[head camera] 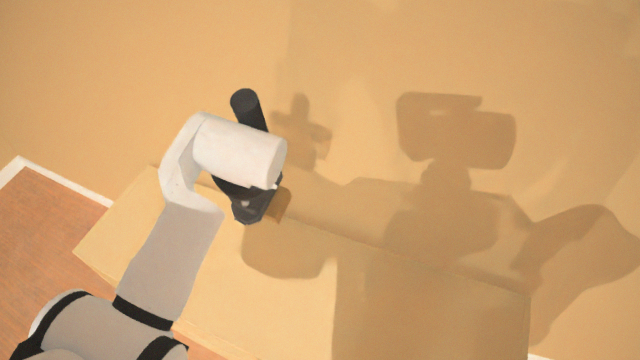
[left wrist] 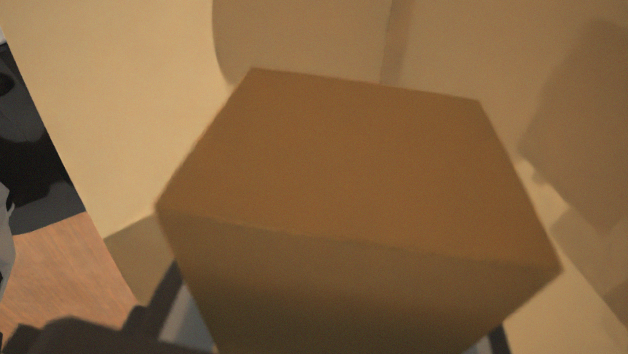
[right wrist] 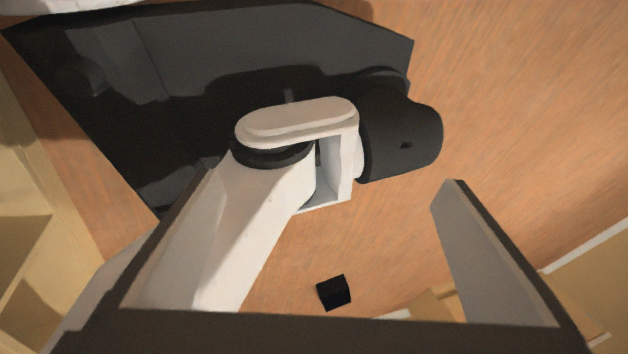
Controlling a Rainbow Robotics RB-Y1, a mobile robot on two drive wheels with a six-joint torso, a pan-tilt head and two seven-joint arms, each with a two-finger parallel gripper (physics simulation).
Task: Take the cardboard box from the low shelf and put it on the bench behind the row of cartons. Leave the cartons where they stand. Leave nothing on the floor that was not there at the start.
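Frame: origin at the robot's base, x ahead, y right, z down, level; centimetres.
Seen in the pictures: left gripper, fingertip midpoint: (left wrist: 342, 195); right gripper, fingertip midpoint: (right wrist: 329, 188).
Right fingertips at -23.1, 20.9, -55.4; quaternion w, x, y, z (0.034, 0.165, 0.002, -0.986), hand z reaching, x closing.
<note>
A point is followed by its place in that frame, as x, y, z.
The cardboard box (head camera: 281, 204) @[54.0, -10.7, -89.7] (left wrist: 350, 170) @[57.2, -19.2, -89.4] is brown. It partly shows beside the left gripper in the head camera view and fills the middle of the left wrist view. My left gripper (head camera: 257, 206) @[57.3, -15.1, -85.7] (left wrist: 335, 320) is shut on it, with a finger at each side; the fingertips are hidden by the box in the left wrist view. The box is above a pale wooden board (head camera: 280, 310) @[43.6, -12.1, -61.1] (left wrist: 115, 125) @[38.7, -12.2, -61.1], and its shadow lies apart from it. My right gripper (right wrist: 329, 188) @[-23.1, 20.9, -55.4] is open and empty. I cannot make out the row of cartons in these views.
A tan wall (head camera: 125, 75) @[86.1, -57.8, -96.0] rises behind the board. Brown wooden floor (head camera: 45, 225) @[87.9, -163.0, -0.2] (right wrist: 500, 100) @[-114.4, -16.8, -0.1] shows. In the right wrist view, the dark robot base (right wrist: 240, 45) @[-21.3, 17.7, -16.9], a small black block (right wrist: 334, 293) @[-44.5, -132.0, -9.8] and pale furniture (right wrist: 75, 220) @[35.1, -25.1, -2.9] at the left show.
</note>
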